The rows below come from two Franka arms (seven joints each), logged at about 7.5 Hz.
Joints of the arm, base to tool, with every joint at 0 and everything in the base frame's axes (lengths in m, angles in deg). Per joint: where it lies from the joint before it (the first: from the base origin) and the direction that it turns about. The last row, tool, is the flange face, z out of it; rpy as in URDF.
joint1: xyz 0 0 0.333 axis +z
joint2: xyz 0 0 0 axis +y
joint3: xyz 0 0 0.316 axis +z
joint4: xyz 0.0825 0 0 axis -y
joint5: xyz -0.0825 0 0.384 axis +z
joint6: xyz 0 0 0 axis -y
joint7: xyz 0.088 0 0 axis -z
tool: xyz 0 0 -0.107 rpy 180 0 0
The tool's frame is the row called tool.
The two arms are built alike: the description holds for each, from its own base.
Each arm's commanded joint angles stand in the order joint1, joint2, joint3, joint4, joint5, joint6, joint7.
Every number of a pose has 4 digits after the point.
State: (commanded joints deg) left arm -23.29 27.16 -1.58 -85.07 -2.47 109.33 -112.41; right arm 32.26 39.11 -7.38 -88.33 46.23 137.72 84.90
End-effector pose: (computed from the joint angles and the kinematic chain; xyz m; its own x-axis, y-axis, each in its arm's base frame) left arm 0.6230 -0.2890 0.3965 0.0239 0.9993 -0.0291 0.9974 -0.0258 -0.0671; right arm 0.6492 0.3241 0.2731 0.0266 -0.8590 -0.5112 -0.9957 0.0227 -0.0899
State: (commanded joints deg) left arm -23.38 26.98 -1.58 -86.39 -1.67 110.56 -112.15; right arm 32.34 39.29 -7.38 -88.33 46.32 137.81 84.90
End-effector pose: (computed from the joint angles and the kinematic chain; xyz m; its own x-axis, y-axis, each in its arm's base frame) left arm 0.6211 -0.2883 0.3896 0.0349 0.9992 -0.0178 0.9975 -0.0359 -0.0603; right arm 0.6488 0.3248 0.2709 0.0254 -0.8594 -0.5107 -0.9958 0.0230 -0.0881
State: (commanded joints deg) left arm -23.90 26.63 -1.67 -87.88 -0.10 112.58 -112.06; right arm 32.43 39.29 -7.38 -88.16 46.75 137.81 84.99
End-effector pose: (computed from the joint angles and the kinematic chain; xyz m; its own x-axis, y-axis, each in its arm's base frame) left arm 0.6176 -0.2925 0.3845 0.0576 0.9983 -0.0010 0.9977 -0.0576 -0.0366; right arm 0.6489 0.3263 0.2723 0.0216 -0.8559 -0.5167 -0.9958 0.0277 -0.0874
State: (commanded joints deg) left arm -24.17 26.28 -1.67 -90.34 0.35 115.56 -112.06; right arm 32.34 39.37 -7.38 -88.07 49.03 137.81 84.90
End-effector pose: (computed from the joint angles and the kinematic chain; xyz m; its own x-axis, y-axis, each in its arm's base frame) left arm 0.6134 -0.2938 0.3730 0.0657 0.9978 0.0000 0.9976 -0.0657 -0.0198; right arm 0.6497 0.3257 0.2722 -0.0049 -0.8407 -0.5414 -0.9957 0.0540 -0.0749
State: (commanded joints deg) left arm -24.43 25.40 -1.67 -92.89 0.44 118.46 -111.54; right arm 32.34 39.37 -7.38 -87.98 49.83 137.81 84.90
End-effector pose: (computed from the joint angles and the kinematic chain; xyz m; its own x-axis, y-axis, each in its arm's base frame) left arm 0.6079 -0.2948 0.3671 0.0803 0.9967 -0.0065 0.9968 -0.0803 0.0008; right arm 0.6500 0.3260 0.2730 -0.0134 -0.8347 -0.5506 -0.9955 0.0631 -0.0713
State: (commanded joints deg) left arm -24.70 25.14 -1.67 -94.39 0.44 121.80 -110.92; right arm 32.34 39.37 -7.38 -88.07 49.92 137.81 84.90
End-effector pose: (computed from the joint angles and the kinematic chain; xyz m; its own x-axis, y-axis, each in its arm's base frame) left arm 0.6067 -0.2979 0.3632 0.0962 0.9952 -0.0195 0.9948 -0.0955 0.0351; right arm 0.6497 0.3258 0.2722 -0.0154 -0.8344 -0.5509 -0.9955 0.0642 -0.0694
